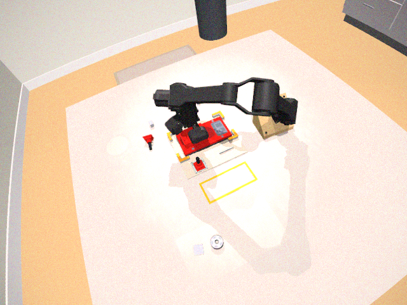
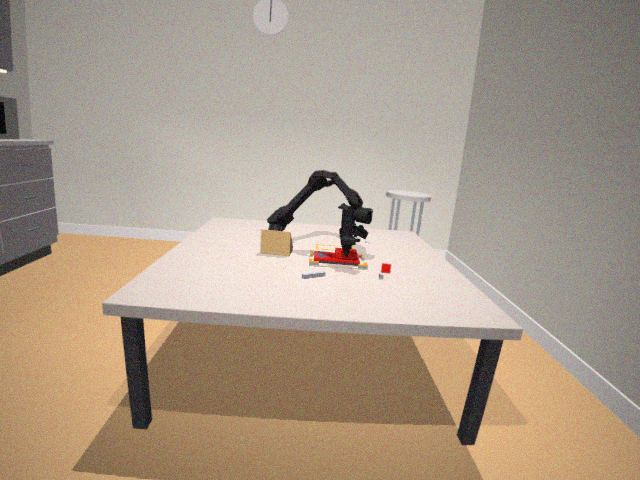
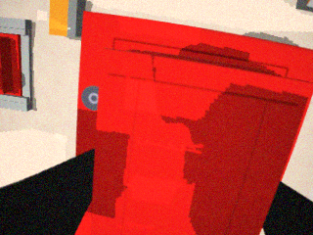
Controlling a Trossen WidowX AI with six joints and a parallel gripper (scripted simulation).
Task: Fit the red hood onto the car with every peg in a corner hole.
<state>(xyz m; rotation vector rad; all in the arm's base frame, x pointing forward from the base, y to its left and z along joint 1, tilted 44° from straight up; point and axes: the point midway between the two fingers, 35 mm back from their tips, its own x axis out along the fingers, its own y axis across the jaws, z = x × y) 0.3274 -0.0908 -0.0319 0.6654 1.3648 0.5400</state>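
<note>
The red hood lies 10 mm above my gripper tip. Also, from my gripper tip: grey bar 140 mm behind, 210 mm to the right, 30 mm below.
</note>
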